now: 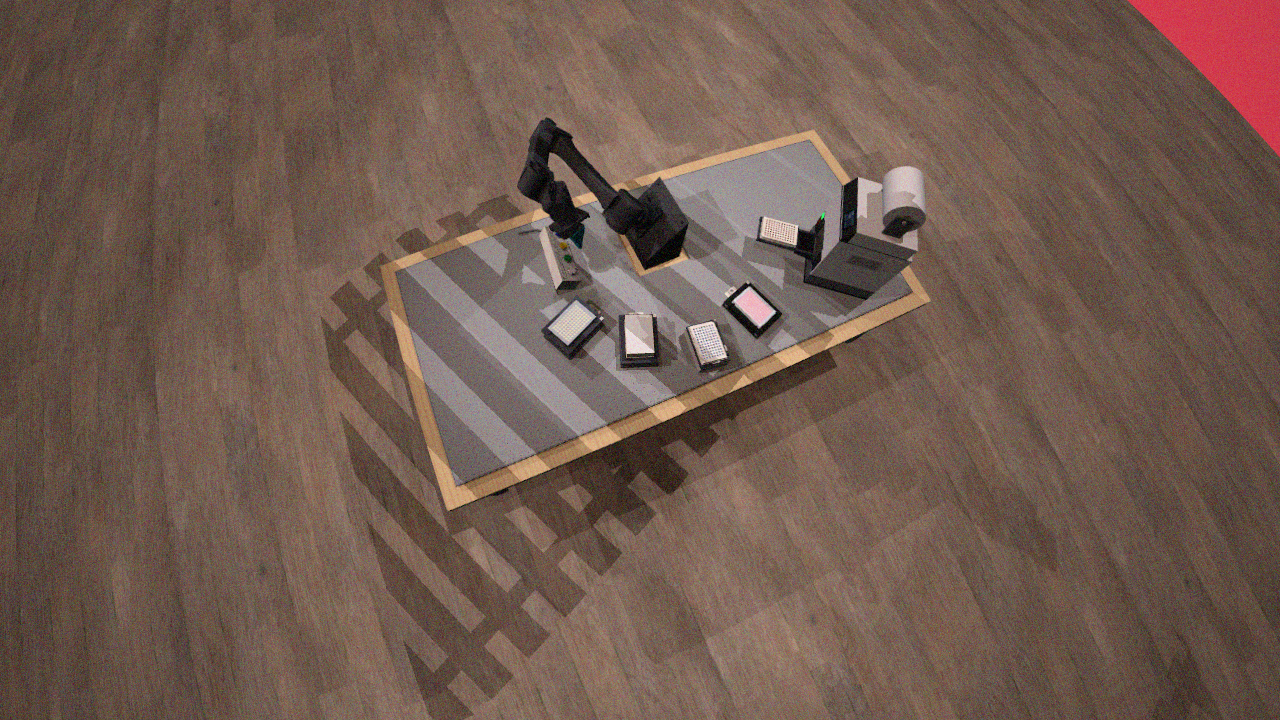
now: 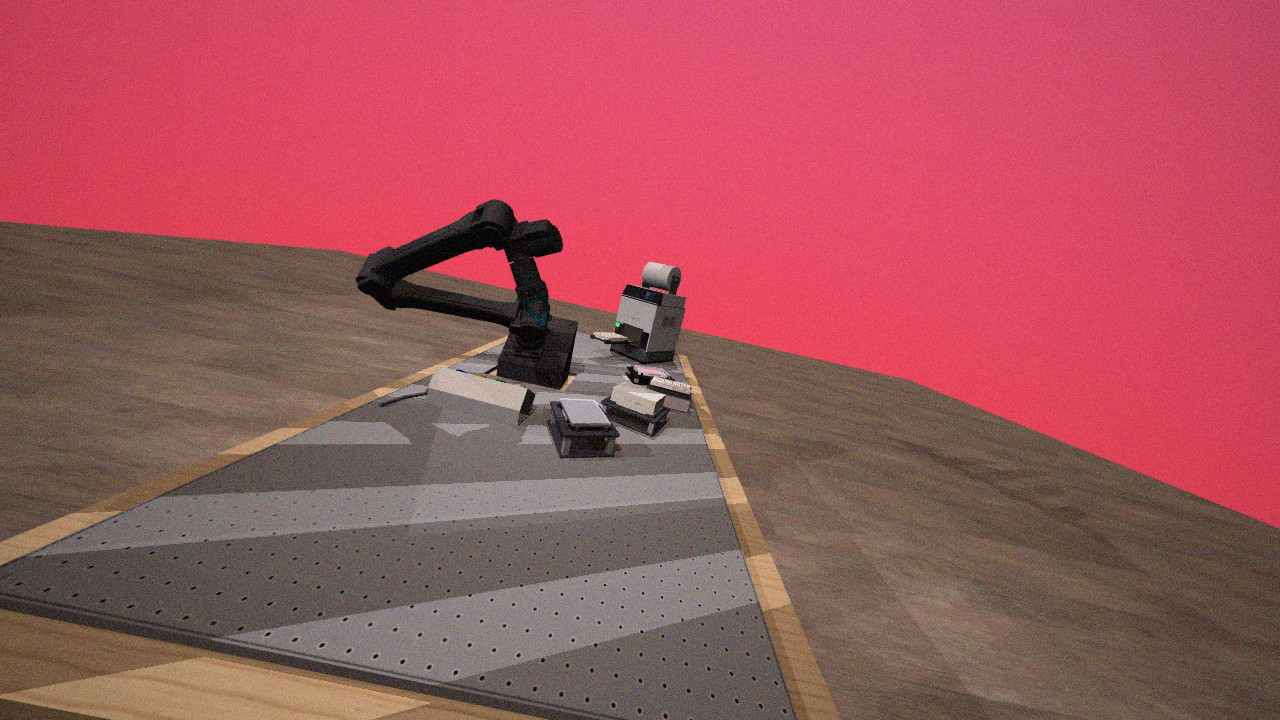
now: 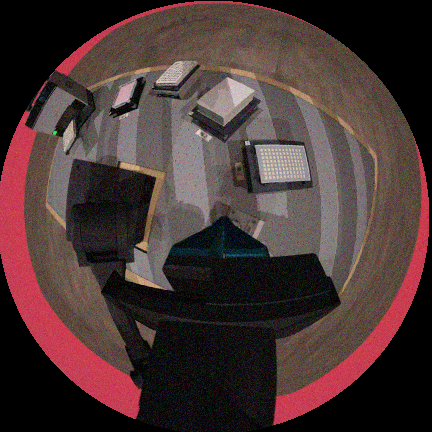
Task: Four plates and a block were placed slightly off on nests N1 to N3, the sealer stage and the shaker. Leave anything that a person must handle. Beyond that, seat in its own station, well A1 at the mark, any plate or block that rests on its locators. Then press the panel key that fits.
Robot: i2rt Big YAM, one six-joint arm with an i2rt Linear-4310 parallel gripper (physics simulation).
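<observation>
My gripper (image 1: 573,237) (image 2: 532,333) (image 3: 224,221) is shut and empty, its teal fingers pressed together. It hangs just above the key panel (image 1: 557,262) (image 2: 476,389) (image 3: 244,220), a pale slanted bar near the arm's base. A plate with pale yellow wells (image 1: 573,323) (image 2: 583,412) (image 3: 282,163) sits on nest N1. A grey block (image 1: 637,336) (image 2: 637,397) (image 3: 226,100) sits on N2. A white well plate (image 1: 707,343) (image 3: 174,72) sits on N3. A pink plate (image 1: 752,307) (image 3: 125,92) is on the shaker. Another white plate (image 1: 776,230) (image 3: 69,135) lies on the sealer stage.
The sealer (image 1: 859,262) (image 2: 650,317) (image 3: 52,105) with a film roll (image 1: 903,196) (image 2: 662,275) stands at the table's far right. The arm's black base (image 1: 660,230) (image 3: 109,197) sits in a notch of the wood-edged table (image 1: 465,490).
</observation>
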